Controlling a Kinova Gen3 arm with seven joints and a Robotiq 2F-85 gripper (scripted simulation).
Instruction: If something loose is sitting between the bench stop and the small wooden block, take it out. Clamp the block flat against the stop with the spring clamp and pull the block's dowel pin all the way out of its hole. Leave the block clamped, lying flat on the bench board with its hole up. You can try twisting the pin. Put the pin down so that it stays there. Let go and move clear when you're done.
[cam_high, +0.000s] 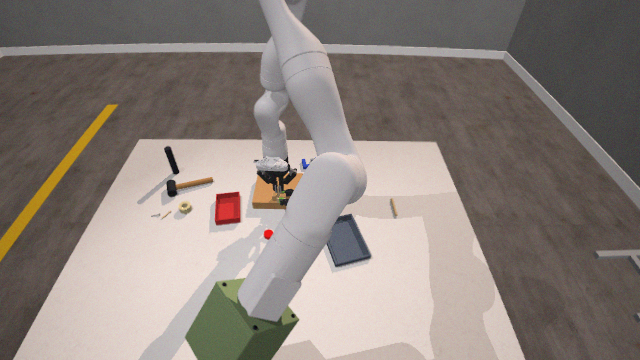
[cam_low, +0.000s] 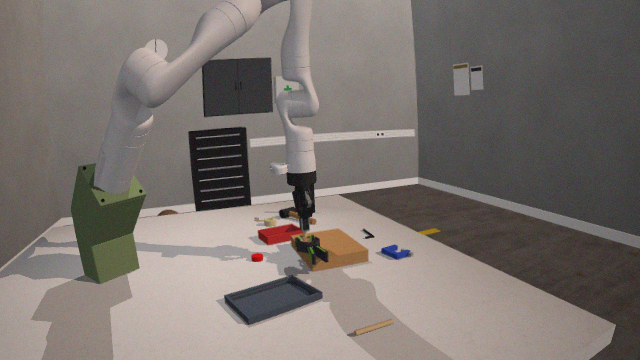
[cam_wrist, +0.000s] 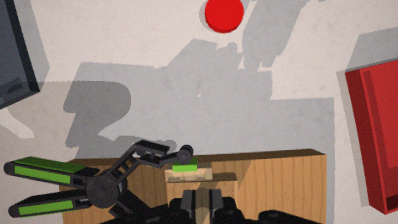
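Now: the dowel pin 2 cm below my hand. From my hand the other things lie so: wooden bench board (7 cm below, 5 cm ahead, 3 cm to the right); red disc (12 cm behind, 8 cm below, 7 cm to the left); red tray (17 cm to the left, 8 cm below, 3 cm ahead).
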